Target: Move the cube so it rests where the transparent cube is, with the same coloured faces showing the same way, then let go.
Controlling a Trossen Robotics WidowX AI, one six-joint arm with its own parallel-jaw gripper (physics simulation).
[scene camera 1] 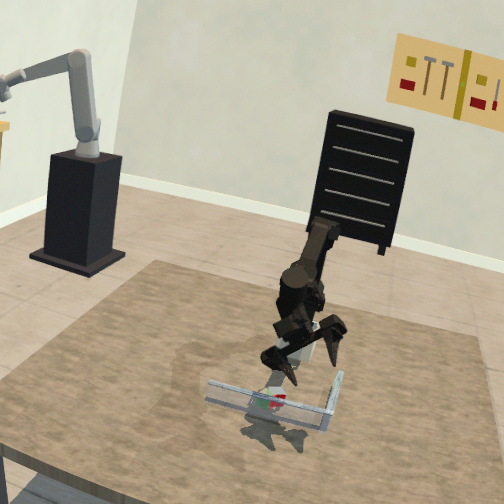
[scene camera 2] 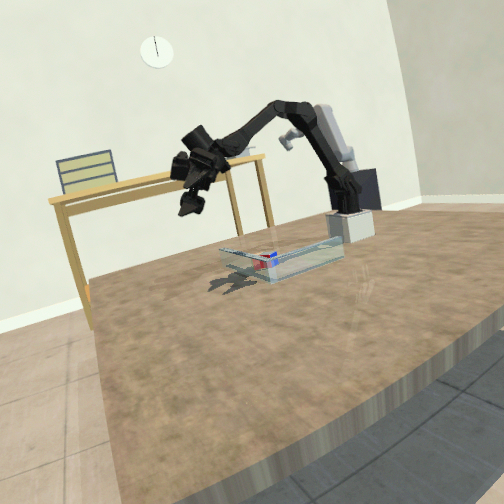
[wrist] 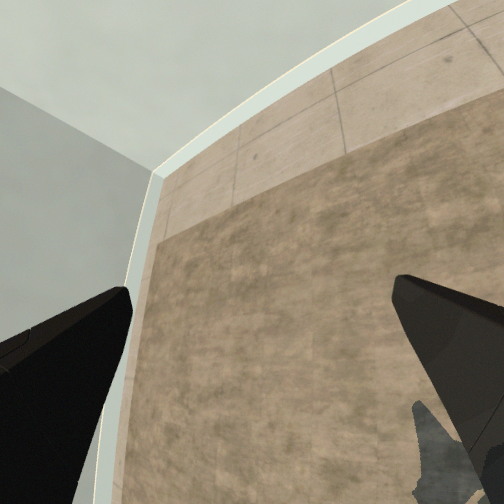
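Note:
A small cube with red, green and blue faces (scene camera 1: 268, 402) lies on the table at the inner corner of a transparent L-shaped frame (scene camera 1: 300, 398); it also shows in the second scene view (scene camera 2: 267, 258). No separate transparent cube can be made out apart from it. My gripper (scene camera 1: 306, 352) hangs in the air above the cube, open and empty, apart from it; it also shows in the second scene view (scene camera 2: 190, 185). The wrist view shows only the two spread fingers (wrist: 270, 380) over bare table and floor; the cube is out of that view.
A black drawer cabinet (scene camera 1: 362, 180) stands behind the table. A second grey arm on a black pedestal (scene camera 1: 80, 205) stands far left. A wooden side table (scene camera 2: 150, 190) stands by the wall. The table's near edge (scene camera 2: 400, 390) is rounded.

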